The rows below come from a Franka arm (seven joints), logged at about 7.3 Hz.
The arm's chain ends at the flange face. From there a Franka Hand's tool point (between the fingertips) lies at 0.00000 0.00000 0.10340 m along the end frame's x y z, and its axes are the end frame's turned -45 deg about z.
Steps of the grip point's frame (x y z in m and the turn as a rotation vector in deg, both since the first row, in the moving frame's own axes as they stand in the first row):
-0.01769, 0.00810, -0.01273, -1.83, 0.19, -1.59
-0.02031, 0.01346, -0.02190, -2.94, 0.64, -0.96
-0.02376, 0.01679, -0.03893, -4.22, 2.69, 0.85
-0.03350, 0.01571, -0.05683, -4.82, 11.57, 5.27
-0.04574, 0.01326, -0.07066, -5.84, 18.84, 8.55
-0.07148, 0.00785, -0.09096, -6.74, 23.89, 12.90
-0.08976, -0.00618, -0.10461, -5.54, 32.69, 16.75
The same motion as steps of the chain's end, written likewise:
-0.00939, 0.01618, -0.01268, -1.16, 1.43, -1.59
-0.00943, 0.02098, -0.02176, -1.63, 2.53, -0.96
-0.01372, 0.02666, -0.03854, -1.08, 4.89, 0.85
-0.03369, 0.04237, -0.05437, 4.77, 11.59, 5.27
-0.05495, 0.05560, -0.06460, 9.19, 17.45, 8.55
-0.08496, 0.07281, -0.08145, 12.13, 21.66, 12.90
-0.11817, 0.08448, -0.08790, 19.20, 27.03, 16.75

